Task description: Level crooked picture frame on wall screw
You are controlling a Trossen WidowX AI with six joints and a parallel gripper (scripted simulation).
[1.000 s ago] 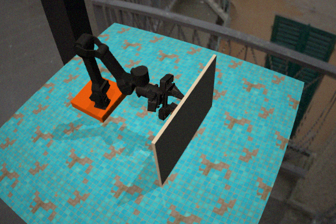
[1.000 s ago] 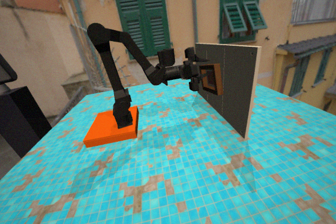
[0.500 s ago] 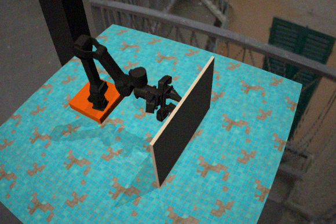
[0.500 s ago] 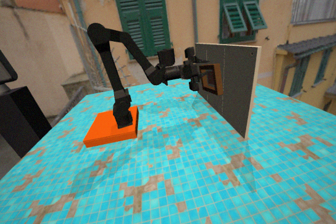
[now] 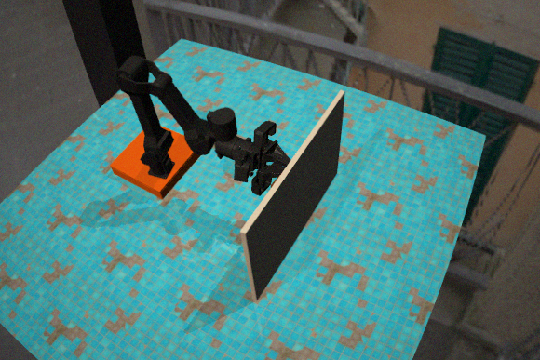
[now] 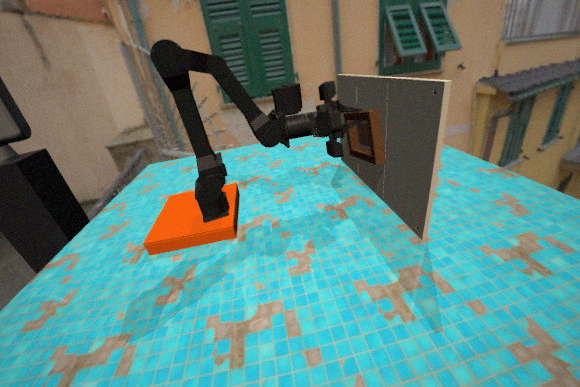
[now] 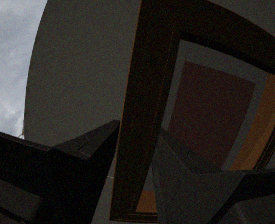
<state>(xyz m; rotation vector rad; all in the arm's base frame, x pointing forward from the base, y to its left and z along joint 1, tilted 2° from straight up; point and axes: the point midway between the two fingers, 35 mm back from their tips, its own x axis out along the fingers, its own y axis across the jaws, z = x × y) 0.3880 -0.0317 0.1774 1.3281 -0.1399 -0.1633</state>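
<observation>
My gripper tip is now 50 mm above the brown picture frame and 10 mm to the left of it. From my gripper tip the other things lie so: wall panel 60 mm below, 20 mm to the right, 10 mm ahead.
</observation>
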